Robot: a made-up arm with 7 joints.
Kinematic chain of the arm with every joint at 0, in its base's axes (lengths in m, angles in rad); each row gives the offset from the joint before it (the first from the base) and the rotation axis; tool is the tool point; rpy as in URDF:
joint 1: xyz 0 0 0.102 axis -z
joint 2: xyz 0 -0.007 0.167 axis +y
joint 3: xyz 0 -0.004 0.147 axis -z
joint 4: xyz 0 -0.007 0.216 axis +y
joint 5: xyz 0 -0.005 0.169 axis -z
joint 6: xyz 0 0 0.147 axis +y
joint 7: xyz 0 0 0.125 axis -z
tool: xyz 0 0 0 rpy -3.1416 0 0
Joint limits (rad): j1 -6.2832..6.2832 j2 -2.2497..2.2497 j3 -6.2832..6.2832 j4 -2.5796..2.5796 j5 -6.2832..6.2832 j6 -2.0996..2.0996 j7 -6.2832..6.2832
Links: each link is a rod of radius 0.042 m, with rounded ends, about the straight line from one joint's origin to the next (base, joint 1, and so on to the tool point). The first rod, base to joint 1, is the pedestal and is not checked.
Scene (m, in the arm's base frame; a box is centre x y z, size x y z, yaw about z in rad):
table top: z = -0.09
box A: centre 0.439 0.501 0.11 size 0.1 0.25 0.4 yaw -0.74
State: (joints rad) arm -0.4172 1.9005 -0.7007 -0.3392 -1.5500 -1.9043 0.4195
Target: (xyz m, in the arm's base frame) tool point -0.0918 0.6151 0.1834
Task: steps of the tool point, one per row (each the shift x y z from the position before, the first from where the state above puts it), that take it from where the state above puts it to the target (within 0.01 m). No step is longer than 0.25 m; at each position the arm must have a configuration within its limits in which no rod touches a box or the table.
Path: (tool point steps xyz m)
1: 0.0119 0.0675 0.1880
2: -0.0434 0.0380 0.1818
3: -0.0837 -0.0025 0.1587
4: -0.0531 0.1945 -0.0876
5: -0.1332 0.1557 -0.1000
6: -0.1880 0.0846 -0.1067
7: -0.2056 -0.0031 -0.1071

